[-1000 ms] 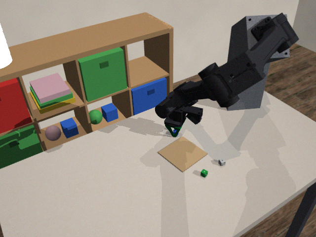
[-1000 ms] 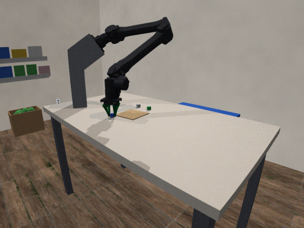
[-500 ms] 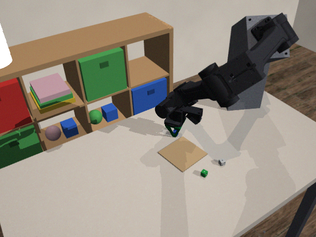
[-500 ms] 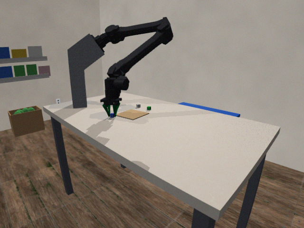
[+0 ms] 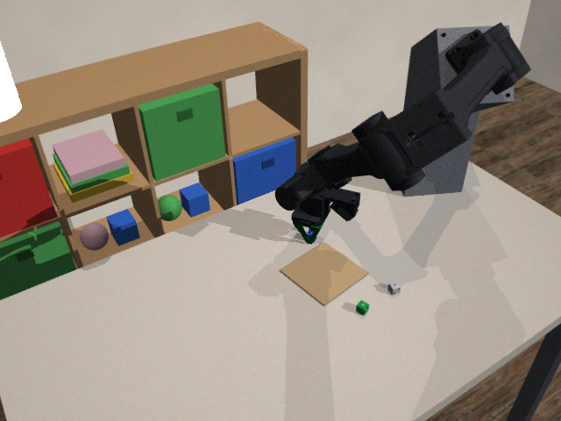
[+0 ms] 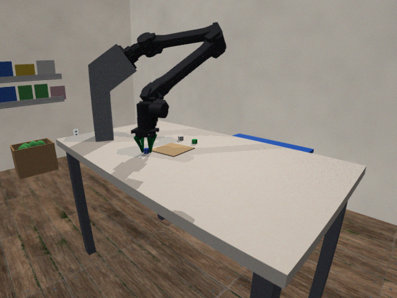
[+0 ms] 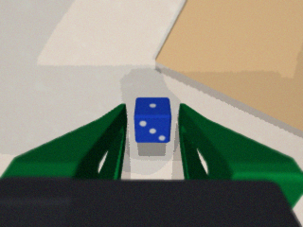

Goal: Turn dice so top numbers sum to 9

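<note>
Now: the blue die right at my hand. Also, from my hand: tan mat (110 mm to the left, 30 mm ahead, 10 mm below); green die (250 mm to the left, 20 mm ahead); white die (230 mm to the left, 70 mm behind).
</note>
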